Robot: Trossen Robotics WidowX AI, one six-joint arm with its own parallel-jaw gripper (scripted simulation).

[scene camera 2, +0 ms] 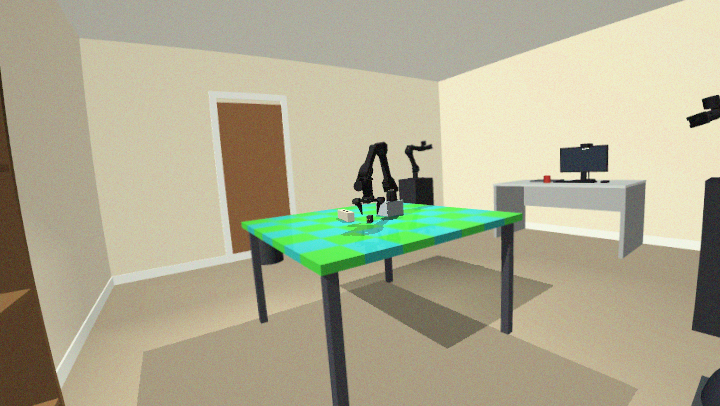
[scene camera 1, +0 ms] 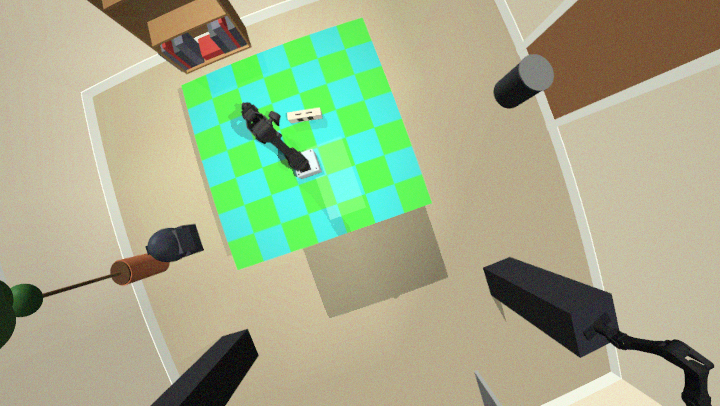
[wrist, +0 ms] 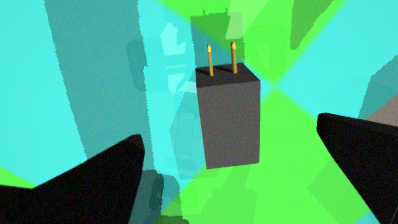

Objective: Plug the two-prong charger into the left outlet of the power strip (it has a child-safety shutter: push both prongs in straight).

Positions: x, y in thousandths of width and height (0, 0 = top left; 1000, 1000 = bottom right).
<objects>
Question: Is the gripper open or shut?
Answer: Open.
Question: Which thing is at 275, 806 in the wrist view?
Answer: The gripper.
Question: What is the gripper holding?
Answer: Nothing.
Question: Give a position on a two-prong charger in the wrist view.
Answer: At 577, 431
</objects>
